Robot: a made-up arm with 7 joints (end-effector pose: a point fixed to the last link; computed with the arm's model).
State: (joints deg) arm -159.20 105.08 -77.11 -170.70 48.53 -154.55 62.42
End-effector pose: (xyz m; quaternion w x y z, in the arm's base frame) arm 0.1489 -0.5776 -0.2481 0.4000 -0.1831 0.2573 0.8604
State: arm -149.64 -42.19 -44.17 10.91 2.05 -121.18 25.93
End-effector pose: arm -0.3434 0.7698 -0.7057 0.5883 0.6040 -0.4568 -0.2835
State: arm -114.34 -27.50 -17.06 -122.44 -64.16 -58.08 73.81
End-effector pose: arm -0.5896 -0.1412 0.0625 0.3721 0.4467 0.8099 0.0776
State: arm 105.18 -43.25 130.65 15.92 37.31 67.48 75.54
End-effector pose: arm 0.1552 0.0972 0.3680 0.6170 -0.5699 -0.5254 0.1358
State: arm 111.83 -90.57 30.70 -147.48 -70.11 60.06 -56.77
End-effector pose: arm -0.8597 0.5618 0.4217 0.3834 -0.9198 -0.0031 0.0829
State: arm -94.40 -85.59 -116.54 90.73 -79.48 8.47 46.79
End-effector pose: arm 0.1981 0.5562 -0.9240 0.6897 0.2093 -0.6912 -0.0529
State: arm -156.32 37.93 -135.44 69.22 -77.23 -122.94 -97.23
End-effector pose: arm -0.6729 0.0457 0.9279 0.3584 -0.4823 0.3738 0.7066
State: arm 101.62 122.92 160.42 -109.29 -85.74 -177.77 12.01
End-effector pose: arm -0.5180 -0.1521 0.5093 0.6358 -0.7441 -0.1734 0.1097
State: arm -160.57 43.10 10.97 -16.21 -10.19 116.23 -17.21
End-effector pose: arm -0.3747 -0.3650 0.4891 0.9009 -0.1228 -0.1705 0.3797
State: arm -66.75 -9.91 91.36 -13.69 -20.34 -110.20 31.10
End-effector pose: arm -0.8753 0.3762 -0.1017 0.8752 -0.1550 0.1031 -0.4465
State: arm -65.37 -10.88 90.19 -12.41 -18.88 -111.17 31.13
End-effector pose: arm -0.8628 0.4195 -0.1103 0.8604 -0.1667 0.0978 -0.4716
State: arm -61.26 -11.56 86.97 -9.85 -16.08 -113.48 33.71
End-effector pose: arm -0.8270 0.4967 -0.1455 0.8233 -0.2112 0.0852 -0.5200
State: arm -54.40 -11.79 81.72 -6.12 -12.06 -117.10 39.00
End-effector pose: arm -0.7569 0.5962 -0.2098 0.7552 -0.2829 0.0715 -0.5869
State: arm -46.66 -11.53 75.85 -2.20 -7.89 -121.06 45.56
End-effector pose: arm -0.6642 0.6829 -0.2834 0.6666 -0.3559 0.0670 -0.6516
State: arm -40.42 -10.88 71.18 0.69 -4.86 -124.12 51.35
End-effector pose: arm -0.5837 0.7323 -0.3422 0.5880 -0.4076 0.0708 -0.6950
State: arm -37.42 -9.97 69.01 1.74 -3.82 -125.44 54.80
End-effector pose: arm -0.5480 0.7417 -0.3744 0.5495 -0.4323 0.0728 -0.7113
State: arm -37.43 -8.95 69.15 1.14 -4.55 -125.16 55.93
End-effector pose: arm -0.5571 0.7232 -0.3838 0.5528 -0.4369 0.0684 -0.7062
